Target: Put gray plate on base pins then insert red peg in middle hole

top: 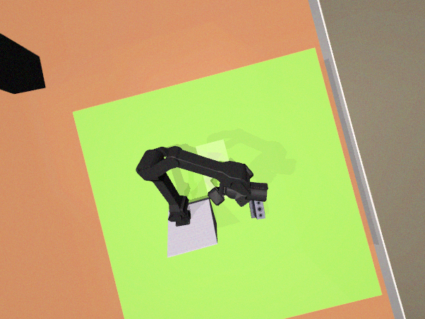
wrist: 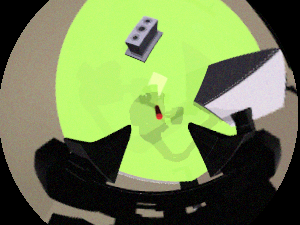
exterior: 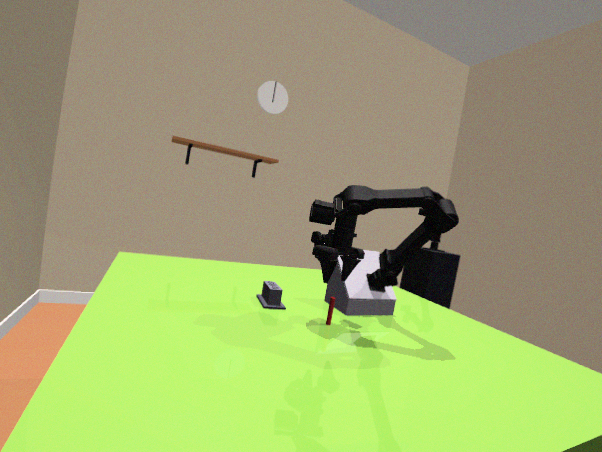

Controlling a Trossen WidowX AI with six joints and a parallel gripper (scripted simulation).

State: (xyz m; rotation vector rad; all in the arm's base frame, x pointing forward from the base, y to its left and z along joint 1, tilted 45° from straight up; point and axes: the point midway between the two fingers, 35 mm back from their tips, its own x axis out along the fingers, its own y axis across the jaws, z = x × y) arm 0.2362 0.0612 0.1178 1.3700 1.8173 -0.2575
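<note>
The red peg is 9 cm below my gripper tip. The rest, counted from my gripper tip: dark base (12 cm ahead, 17 cm to the right, 12 cm below); then gray plate (12 cm ahead, 17 cm to the right, 8 cm below).
</note>
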